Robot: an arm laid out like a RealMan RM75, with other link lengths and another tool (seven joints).
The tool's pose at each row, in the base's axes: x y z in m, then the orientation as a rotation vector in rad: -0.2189 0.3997 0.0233 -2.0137 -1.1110 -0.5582; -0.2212 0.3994 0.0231 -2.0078 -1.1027 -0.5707; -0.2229 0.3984 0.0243 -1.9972 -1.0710 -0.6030; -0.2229 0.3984 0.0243 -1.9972 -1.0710 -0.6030; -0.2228 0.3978 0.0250 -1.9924 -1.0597 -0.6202; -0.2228 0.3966 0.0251 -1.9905 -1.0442 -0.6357; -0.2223 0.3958 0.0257 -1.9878 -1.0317 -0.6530; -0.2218 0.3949 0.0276 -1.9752 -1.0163 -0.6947; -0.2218 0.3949 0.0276 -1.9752 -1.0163 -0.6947; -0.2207 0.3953 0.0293 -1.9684 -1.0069 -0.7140
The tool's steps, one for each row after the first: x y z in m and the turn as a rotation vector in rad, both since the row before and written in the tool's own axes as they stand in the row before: -0.0015 -0.0018 -0.0001 -0.0004 0.0131 0.0004; -0.0006 -0.0016 -0.0016 -0.0041 0.0364 0.0090; 0.0000 0.0000 0.0000 0.0000 0.0000 0.0000; 0.0003 0.0000 -0.0009 -0.0035 0.0165 0.0010; -0.0005 0.0004 -0.0010 -0.0049 0.0161 0.0050; 0.0003 0.0005 -0.0010 -0.0054 0.0160 0.0021; 0.0013 0.0000 -0.0018 -0.0094 0.0348 -0.0064; 0.0000 0.0000 0.0000 0.0000 0.0000 0.0000; 0.0020 0.0001 -0.0005 -0.0037 0.0175 -0.0016
